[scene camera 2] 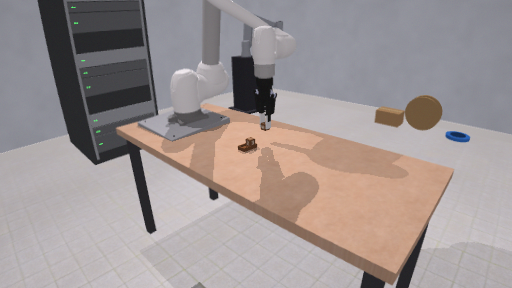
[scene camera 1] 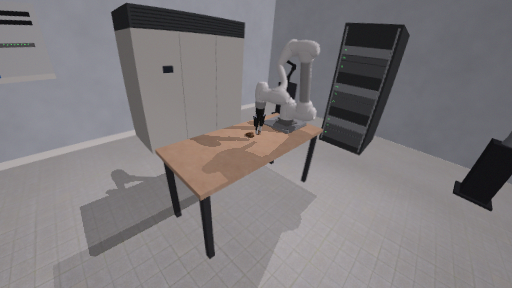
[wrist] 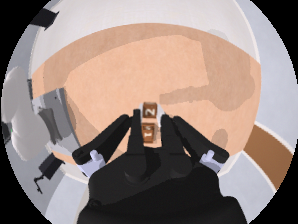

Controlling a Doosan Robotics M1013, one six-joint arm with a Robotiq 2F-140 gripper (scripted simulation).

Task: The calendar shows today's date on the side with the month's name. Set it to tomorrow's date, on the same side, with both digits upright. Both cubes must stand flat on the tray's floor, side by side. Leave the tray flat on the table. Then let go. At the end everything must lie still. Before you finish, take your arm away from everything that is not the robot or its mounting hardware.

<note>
In view: my gripper [scene camera 2: 265, 127].
My gripper shows as well in the wrist view [wrist: 149, 109].
</note>
